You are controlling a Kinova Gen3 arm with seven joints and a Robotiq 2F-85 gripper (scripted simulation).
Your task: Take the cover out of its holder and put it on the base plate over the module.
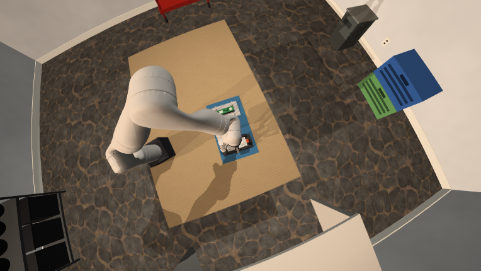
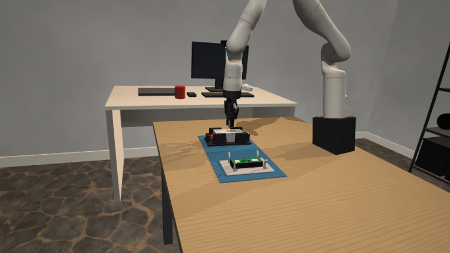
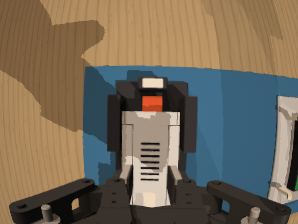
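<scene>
Right now my hand is 6 cm above the cover.
</scene>
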